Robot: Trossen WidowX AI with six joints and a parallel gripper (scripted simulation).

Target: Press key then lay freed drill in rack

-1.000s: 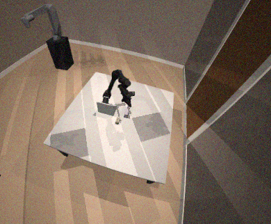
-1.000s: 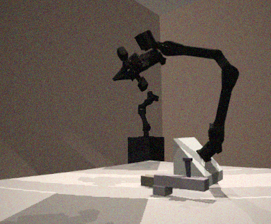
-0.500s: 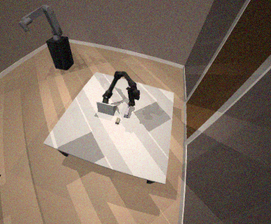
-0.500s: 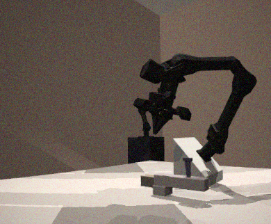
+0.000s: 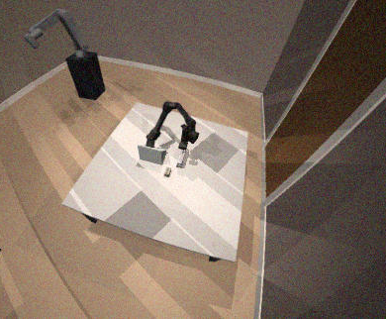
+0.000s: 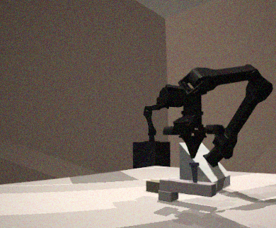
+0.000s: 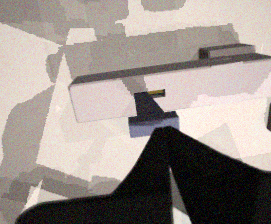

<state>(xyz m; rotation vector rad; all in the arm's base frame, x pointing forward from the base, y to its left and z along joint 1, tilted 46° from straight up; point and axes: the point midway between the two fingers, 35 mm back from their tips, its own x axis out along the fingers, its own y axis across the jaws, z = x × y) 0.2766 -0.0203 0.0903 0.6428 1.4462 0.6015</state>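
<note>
My gripper tip is 4 cm above the dark key. The rest, counted from my gripper tip: grey block (3 cm to the right, 10 cm below); then drill (5 cm to the right, 9 cm below).
</note>
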